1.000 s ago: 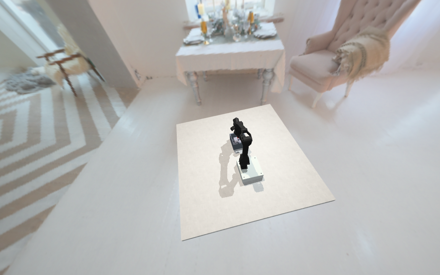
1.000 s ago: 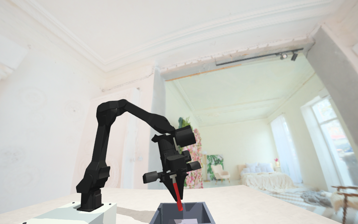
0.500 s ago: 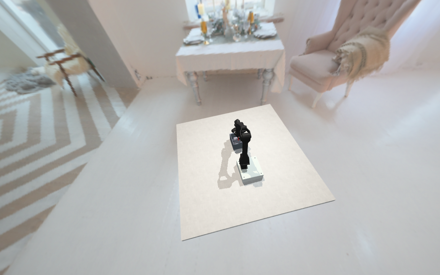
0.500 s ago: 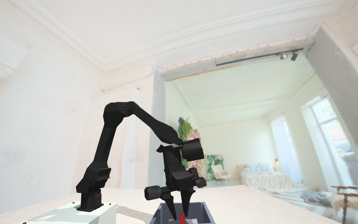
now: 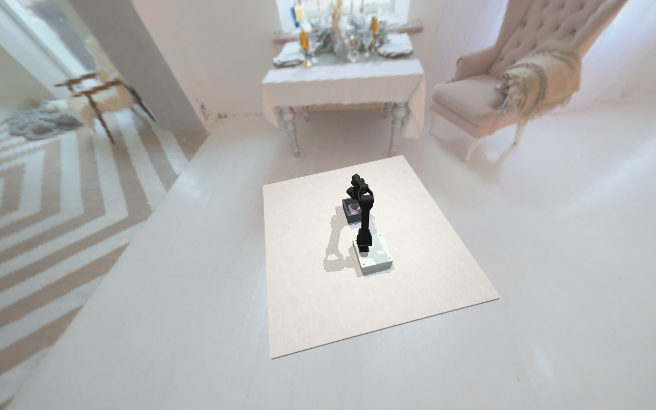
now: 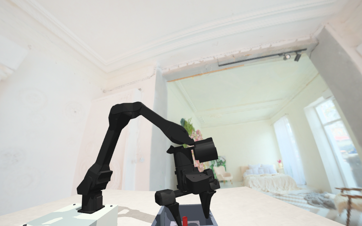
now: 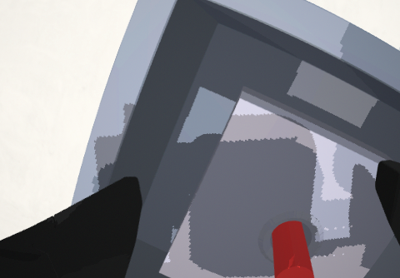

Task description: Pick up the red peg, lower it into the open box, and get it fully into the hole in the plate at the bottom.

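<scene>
The red peg lies 3 cm below my gripper tip, 3 cm behind it and 2 cm to the left of it. From my gripper tip the other things lie so: grey box 6 cm below, 3 cm behind, 2 cm to the left.
</scene>
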